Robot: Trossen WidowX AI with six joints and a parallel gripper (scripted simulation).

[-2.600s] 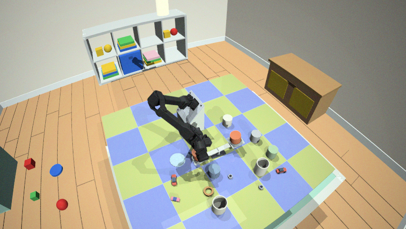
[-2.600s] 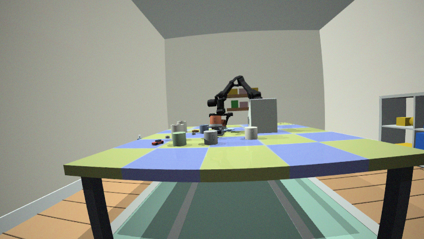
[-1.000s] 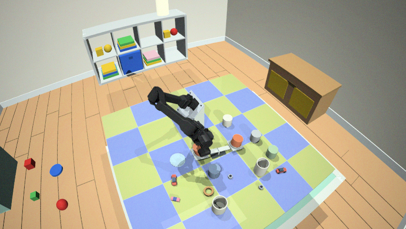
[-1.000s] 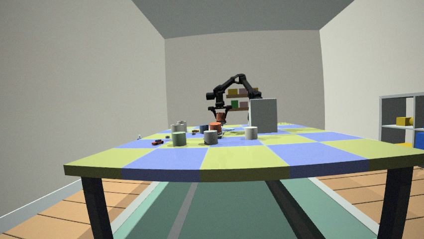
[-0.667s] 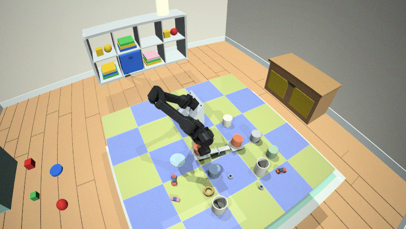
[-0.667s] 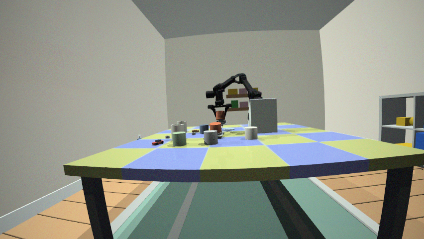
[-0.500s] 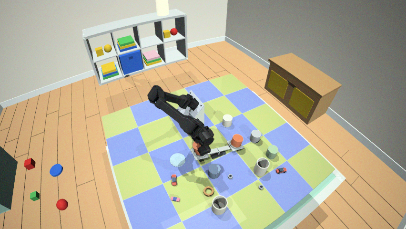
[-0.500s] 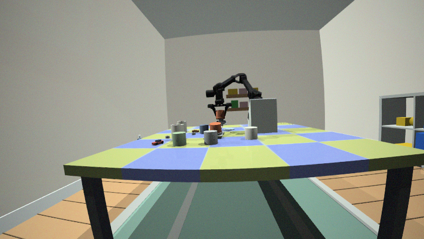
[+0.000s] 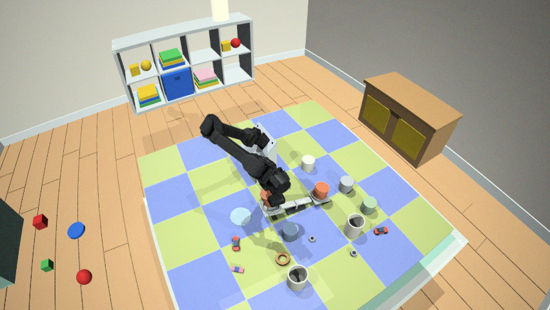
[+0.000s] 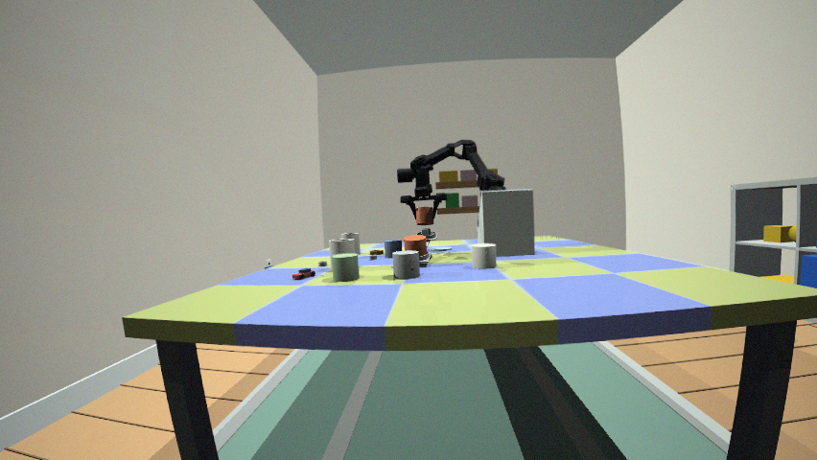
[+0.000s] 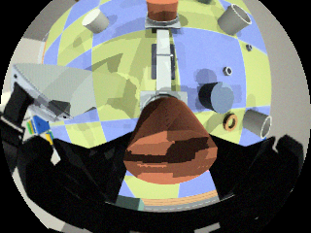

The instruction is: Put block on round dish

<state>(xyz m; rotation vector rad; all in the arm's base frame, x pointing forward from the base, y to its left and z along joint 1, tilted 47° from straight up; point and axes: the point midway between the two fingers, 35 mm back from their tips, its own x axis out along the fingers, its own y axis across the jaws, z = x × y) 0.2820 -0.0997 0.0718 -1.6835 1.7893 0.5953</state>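
Now: the pale blue round dish 6 cm behind my gripper tip, 12 cm to the right of it and 14 cm below it. Also, from my gripper tip: orange cup (2 cm to the right, 1 cm above); blue-grey cylinder (15 cm ahead, 2 cm to the left, 11 cm below); grey cylinder (4 cm ahead, 44 cm to the left, 11 cm below).
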